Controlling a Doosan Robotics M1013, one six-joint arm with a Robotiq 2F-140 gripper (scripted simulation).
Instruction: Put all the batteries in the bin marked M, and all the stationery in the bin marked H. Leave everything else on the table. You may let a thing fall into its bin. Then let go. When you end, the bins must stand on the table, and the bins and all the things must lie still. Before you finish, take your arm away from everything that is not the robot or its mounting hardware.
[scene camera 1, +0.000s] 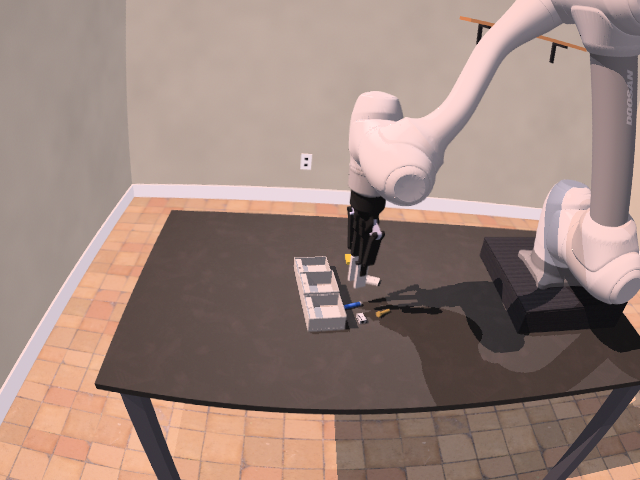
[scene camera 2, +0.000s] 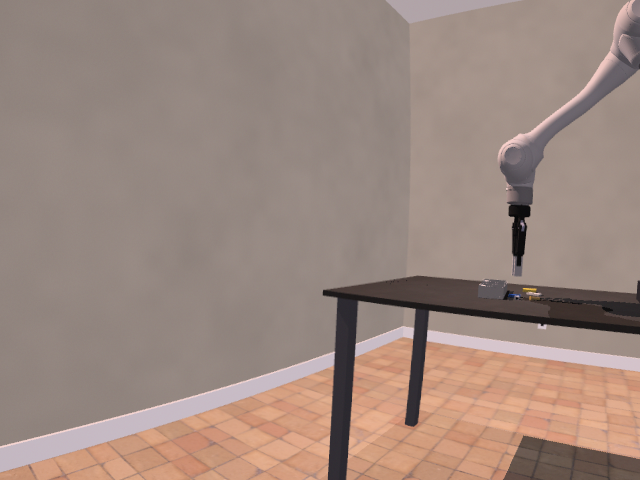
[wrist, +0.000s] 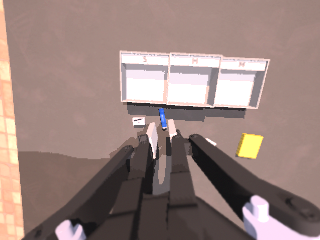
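What you'd see here is the gripper (scene camera 1: 356, 282). Scene camera 2 shows the gripper too (scene camera 2: 516, 275), and so does the wrist view (wrist: 162, 128).
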